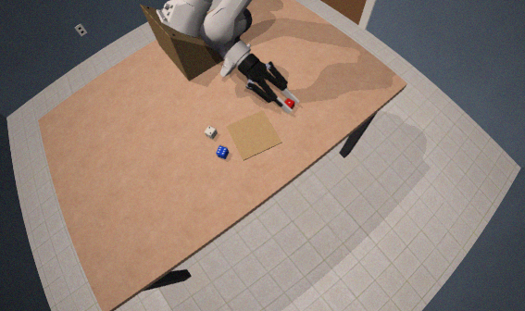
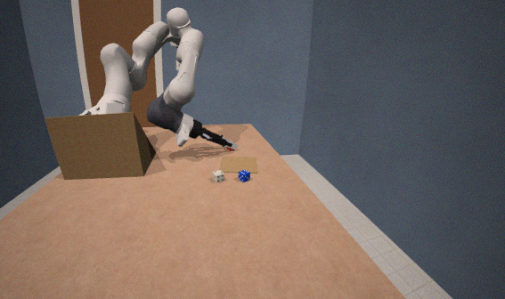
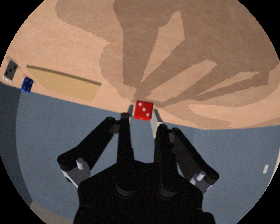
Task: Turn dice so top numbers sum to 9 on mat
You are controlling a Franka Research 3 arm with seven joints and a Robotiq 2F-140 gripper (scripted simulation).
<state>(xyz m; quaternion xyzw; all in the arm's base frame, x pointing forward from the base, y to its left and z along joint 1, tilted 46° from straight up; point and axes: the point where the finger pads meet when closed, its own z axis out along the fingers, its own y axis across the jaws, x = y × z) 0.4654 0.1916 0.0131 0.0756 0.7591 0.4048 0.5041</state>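
My hand is 10 mm short of the red die and 20 mm above it. From my hand the other things lie so: white die: 70 mm behind, 270 mm to the right, 20 mm below; blue die: 20 mm ahead, 280 mm to the right, 20 mm below; tan mat: 20 mm ahead, 160 mm to the right, 30 mm below.
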